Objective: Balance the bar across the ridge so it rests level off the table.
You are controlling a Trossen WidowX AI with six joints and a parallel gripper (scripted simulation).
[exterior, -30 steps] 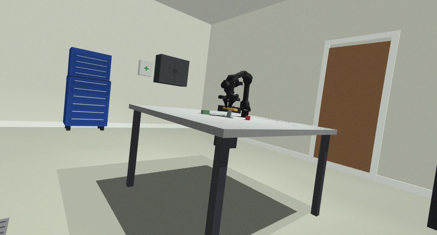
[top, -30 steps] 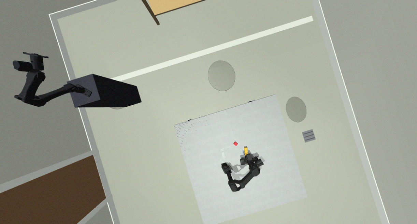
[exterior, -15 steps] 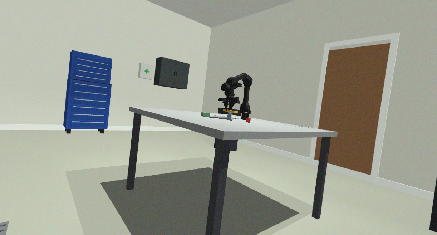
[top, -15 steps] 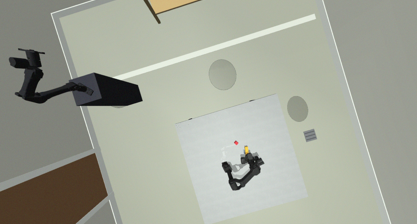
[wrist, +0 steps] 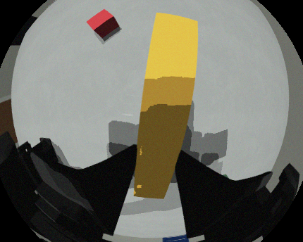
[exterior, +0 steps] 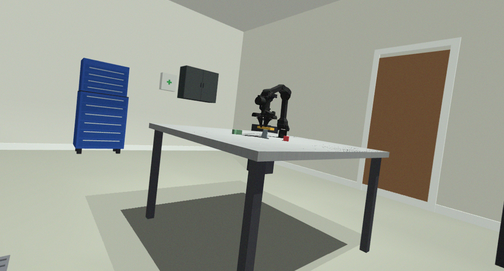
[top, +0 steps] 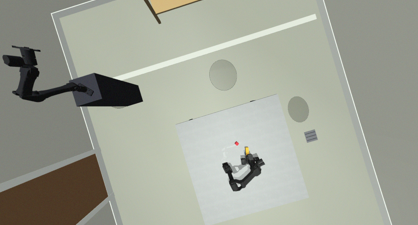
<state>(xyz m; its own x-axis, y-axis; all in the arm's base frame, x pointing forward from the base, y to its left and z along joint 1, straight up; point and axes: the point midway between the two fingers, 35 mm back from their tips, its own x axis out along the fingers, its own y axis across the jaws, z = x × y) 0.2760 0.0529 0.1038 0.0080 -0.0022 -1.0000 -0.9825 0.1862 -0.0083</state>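
My gripper tip is now 30 mm to the right of the yellow bar and 10 mm short of it. From my gripper tip the other things lie so: green block: 140 mm to the right, 130 mm ahead, 50 mm below; red block: 170 mm to the left, 70 mm behind, 50 mm below.
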